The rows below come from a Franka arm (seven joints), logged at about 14 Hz.
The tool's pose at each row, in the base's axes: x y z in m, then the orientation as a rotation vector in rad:
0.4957 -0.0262 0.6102 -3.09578 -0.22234 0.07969
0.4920 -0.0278 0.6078 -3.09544 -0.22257 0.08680
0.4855 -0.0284 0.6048 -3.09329 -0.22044 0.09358
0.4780 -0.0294 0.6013 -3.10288 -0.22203 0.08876
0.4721 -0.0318 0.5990 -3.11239 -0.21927 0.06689
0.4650 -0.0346 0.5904 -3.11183 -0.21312 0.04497
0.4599 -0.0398 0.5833 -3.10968 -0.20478 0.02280
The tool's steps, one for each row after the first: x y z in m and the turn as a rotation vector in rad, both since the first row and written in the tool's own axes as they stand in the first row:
-0.0038 0.0012 0.0025 0.00046 -0.00456 -0.00008
-0.0101 0.0009 0.0059 0.00290 -0.00879 0.00121
-0.0175 0.0010 0.0097 -0.00686 -0.00621 0.00082
-0.0236 0.0026 0.0123 -0.01654 0.00735 0.00298
-0.0306 0.0048 0.0211 -0.01608 0.02153 0.00659
-0.0360 0.0095 0.0283 -0.01404 0.03600 0.01150

